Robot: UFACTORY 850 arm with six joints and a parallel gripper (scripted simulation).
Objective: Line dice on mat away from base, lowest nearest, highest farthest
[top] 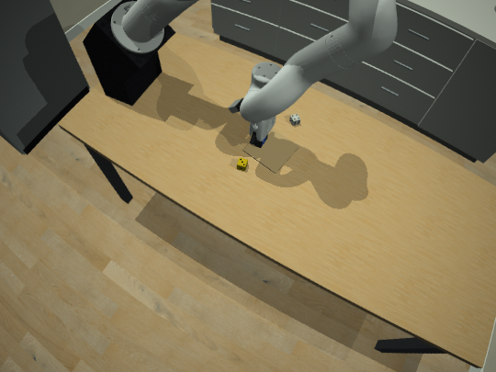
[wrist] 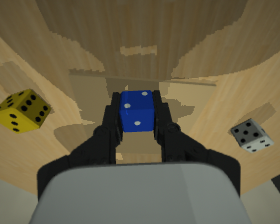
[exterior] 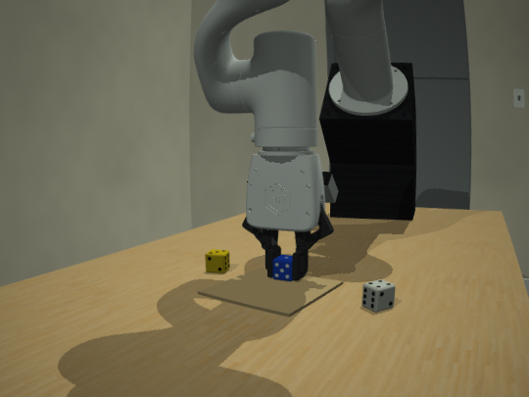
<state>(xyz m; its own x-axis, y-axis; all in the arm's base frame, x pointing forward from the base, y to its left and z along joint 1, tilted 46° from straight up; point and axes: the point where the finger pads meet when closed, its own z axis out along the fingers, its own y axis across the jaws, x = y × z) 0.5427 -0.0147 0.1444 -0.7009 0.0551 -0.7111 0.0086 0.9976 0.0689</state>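
The blue die is 10 mm below my hand. Also, from my hand: white die: 150 mm to the left, 60 mm ahead, 10 mm below; tan mat: 50 mm ahead, 20 mm below; yellow die: 110 mm to the right, 10 mm below.
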